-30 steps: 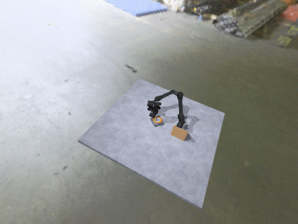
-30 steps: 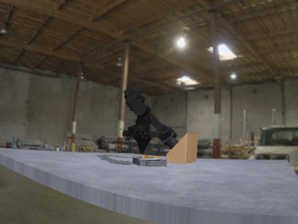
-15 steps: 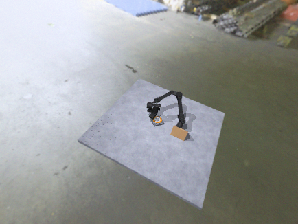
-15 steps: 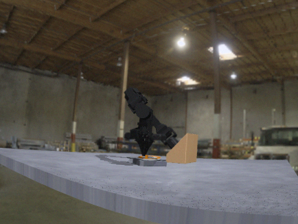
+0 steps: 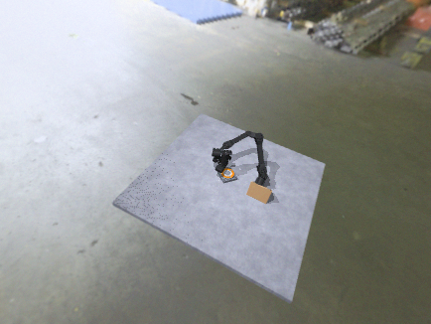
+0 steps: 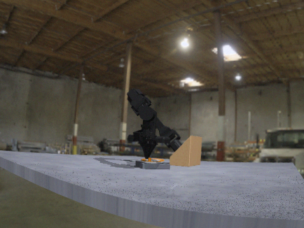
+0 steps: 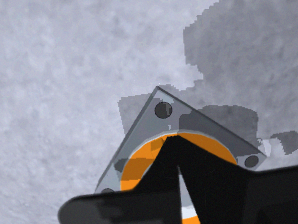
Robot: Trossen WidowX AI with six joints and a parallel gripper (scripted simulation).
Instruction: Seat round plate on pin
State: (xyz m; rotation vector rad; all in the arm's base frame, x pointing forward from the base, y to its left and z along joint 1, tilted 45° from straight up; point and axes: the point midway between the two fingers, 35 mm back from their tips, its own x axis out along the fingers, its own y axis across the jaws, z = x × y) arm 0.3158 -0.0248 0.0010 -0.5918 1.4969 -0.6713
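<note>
My gripper tip is now 50 mm past the dark grey square base and 20 mm above it.
</note>
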